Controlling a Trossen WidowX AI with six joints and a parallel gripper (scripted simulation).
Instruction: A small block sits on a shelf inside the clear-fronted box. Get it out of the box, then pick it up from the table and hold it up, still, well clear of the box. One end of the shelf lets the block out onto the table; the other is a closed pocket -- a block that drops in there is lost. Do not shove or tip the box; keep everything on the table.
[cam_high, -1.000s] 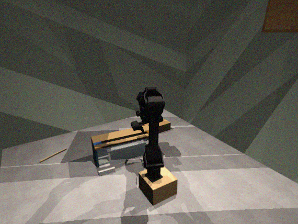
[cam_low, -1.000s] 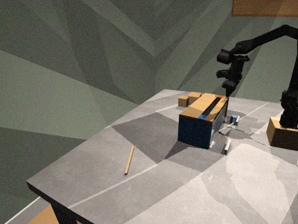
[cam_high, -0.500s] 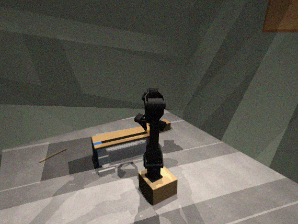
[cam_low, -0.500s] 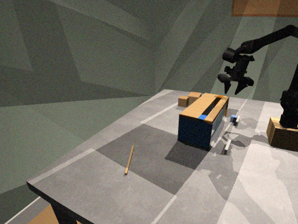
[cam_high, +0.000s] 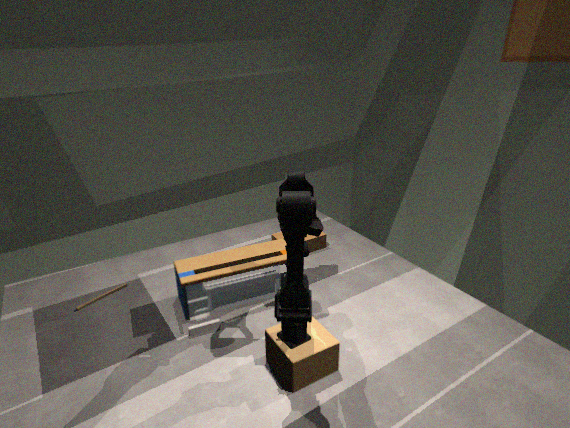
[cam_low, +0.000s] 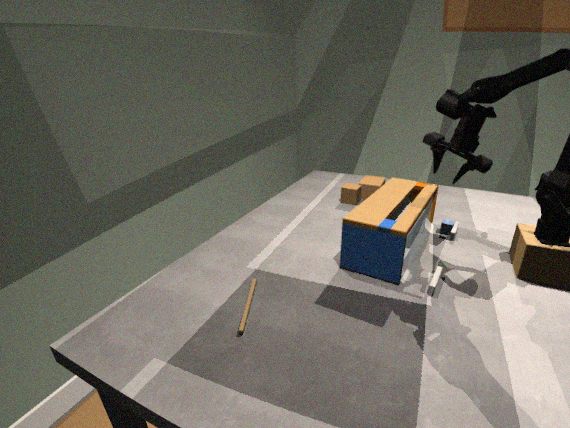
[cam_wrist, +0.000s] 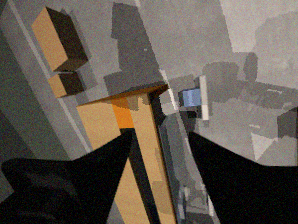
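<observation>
Now: the blue block 15 cm below my gripper tip and 3 cm behind it. From my gripper tip the other things lie so: box (14 cm to the left, 10 cm below, 8 cm ahead); thin wooden stick (50 cm to the left, 37 cm ahead, 16 cm below).
</observation>
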